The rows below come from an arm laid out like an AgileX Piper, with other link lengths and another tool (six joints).
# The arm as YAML. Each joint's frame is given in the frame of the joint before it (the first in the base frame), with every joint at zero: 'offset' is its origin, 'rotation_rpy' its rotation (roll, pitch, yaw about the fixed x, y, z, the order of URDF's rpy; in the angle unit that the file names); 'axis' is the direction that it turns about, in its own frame. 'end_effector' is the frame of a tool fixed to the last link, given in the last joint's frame.
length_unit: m
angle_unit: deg
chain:
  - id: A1
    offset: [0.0, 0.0, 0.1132]
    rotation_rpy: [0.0, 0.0, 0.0]
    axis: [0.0, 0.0, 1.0]
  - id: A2
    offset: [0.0, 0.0, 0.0]
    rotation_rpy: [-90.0, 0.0, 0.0]
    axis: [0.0, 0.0, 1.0]
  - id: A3
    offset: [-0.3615, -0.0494, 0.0]
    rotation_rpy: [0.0, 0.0, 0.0]
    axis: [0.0, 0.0, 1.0]
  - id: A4
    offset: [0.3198, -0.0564, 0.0]
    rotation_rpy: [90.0, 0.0, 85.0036]
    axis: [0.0, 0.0, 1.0]
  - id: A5
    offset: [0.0, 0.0, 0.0]
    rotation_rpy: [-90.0, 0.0, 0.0]
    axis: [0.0, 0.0, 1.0]
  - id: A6
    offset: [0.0, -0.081, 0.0]
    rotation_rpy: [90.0, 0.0, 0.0]
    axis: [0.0, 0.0, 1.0]
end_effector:
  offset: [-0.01, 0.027, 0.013]
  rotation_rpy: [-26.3, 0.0, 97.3]
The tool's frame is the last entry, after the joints.
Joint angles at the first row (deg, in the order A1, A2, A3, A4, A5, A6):
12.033 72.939 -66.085 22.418 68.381 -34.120
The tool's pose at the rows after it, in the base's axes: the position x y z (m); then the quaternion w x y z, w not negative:
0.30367 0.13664 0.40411 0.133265 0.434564 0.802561 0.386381
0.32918 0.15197 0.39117 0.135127 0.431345 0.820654 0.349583
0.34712 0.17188 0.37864 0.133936 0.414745 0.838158 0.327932
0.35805 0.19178 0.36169 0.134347 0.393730 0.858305 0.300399
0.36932 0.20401 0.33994 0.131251 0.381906 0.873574 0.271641
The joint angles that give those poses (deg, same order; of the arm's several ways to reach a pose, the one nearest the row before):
15.578 79.088 -70.423 14.653 68.758 -29.844
17.789 84.353 -74.090 10.333 69.673 -27.508
20.389 88.724 -77.055 7.599 69.855 -26.701
23.211 92.376 -78.794 4.218 69.993 -25.934
24.685 95.863 -79.615 1.581 69.993 -25.515

